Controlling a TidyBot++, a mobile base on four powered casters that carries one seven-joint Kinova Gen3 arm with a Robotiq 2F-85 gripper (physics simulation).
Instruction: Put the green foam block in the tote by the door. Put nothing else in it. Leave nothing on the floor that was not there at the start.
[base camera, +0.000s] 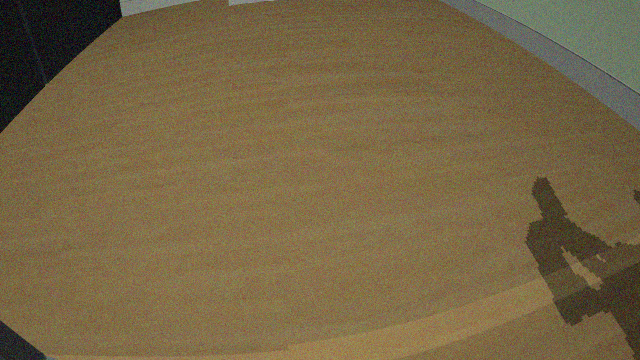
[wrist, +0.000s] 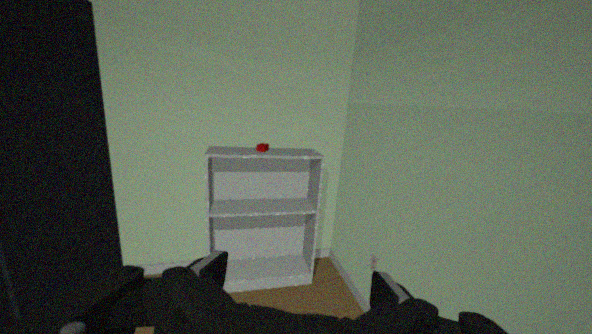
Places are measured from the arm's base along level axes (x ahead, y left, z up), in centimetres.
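Pixels of known places: gripper, between the fingertips: (wrist: 297, 278).
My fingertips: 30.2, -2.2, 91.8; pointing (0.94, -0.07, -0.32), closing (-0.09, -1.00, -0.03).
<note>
Behind a point stands the place of what it marks, as x, y, z.
My gripper (wrist: 297, 278) {30.2, -2.2, 91.8} is open and empty at the bottom of the wrist view, its two dark fingers wide apart. It points toward a white shelf unit that stands some way off. The green foam block, the tote and the door do not show in either view. In the base camera view the gripper itself does not show; a shadow shaped like the gripper lies on the floor at the right.
The white shelf unit (wrist: 264, 214) {180.5, 14.5, 23.5} stands against the green wall (wrist: 225, 75) {205.8, 48.6, 116.8} near a corner, with a small red object (wrist: 262, 147) {191.1, 18.8, 69.5} on its top. A tall dark panel (wrist: 50, 150) {129.9, 108.3, 73.0} (base camera: 50, 40) {106.9, 102.5, -27.2} is at the left. A grey baseboard (base camera: 555, 57) {116.2, -73.0, -35.9} runs along the right wall.
</note>
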